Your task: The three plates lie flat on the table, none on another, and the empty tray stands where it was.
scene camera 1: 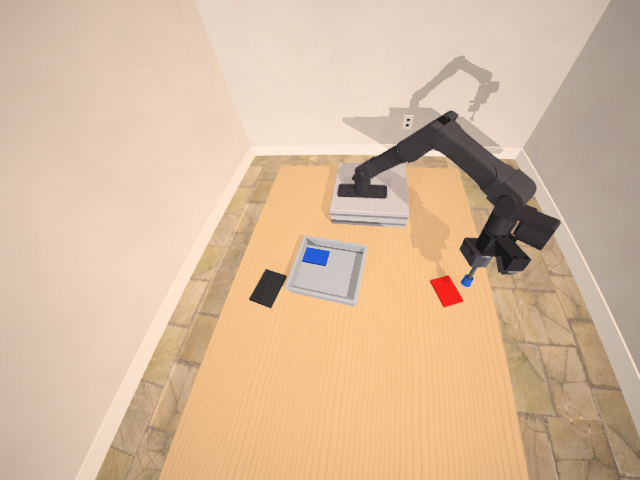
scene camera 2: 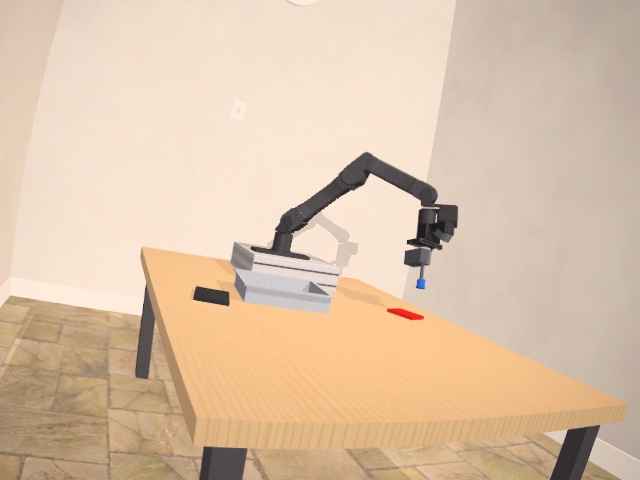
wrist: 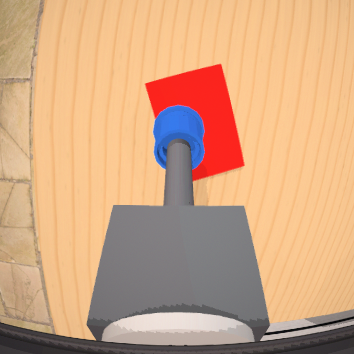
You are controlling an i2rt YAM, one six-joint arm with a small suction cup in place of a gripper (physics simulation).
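Where they show: hand, tool point: (scene camera 1: 465,283) (scene camera 2: 420,288) (wrist: 178,127); arm's base, link origin: (scene camera 1: 362,191) (scene camera 2: 280,254).
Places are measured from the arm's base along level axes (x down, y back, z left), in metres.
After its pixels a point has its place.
Observation:
A red plate (scene camera 1: 446,291) @[x 0.076, y -0.374, z 0.305 m] (scene camera 2: 405,314) @[x 0.076, y -0.399, z 0.288 m] (wrist: 220,120) @[x 0.076, y -0.377, z 0.287 m] lies flat on the table near its right edge. A black plate (scene camera 1: 267,288) @[x 0.075, y -0.433, z -0.308 m] (scene camera 2: 211,296) @[x 0.075, y -0.460, z -0.315 m] lies flat on the table at the left, beside the tray. A blue plate (scene camera 1: 315,256) @[x 0.072, y -0.284, z -0.156 m] lies inside the grey tray (scene camera 1: 323,300) @[x 0.075, y -0.448, z -0.099 m] (scene camera 2: 286,301) @[x 0.067, y -0.444, z -0.112 m], in its back left corner; the tray's wall hides it in scene camera 2. My suction cup (scene camera 1: 466,281) (scene camera 2: 420,284) (wrist: 179,135) hangs in the air above the red plate, apart from it, with nothing on it.
The arm's base stands on a pale block (scene camera 1: 369,219) @[x 0.044, y -0.110, z 0.037 m] (scene camera 2: 325,277) @[x 0.040, y -0.110, z 0.134 m] at the back of the table (scene camera 1: 336,387) @[x 0.085, y -0.699, z -0.021 m] (scene camera 2: 361,382) @[x 0.085, y -0.962, z -0.146 m], behind the tray. Walls stand behind and on both sides of the table.

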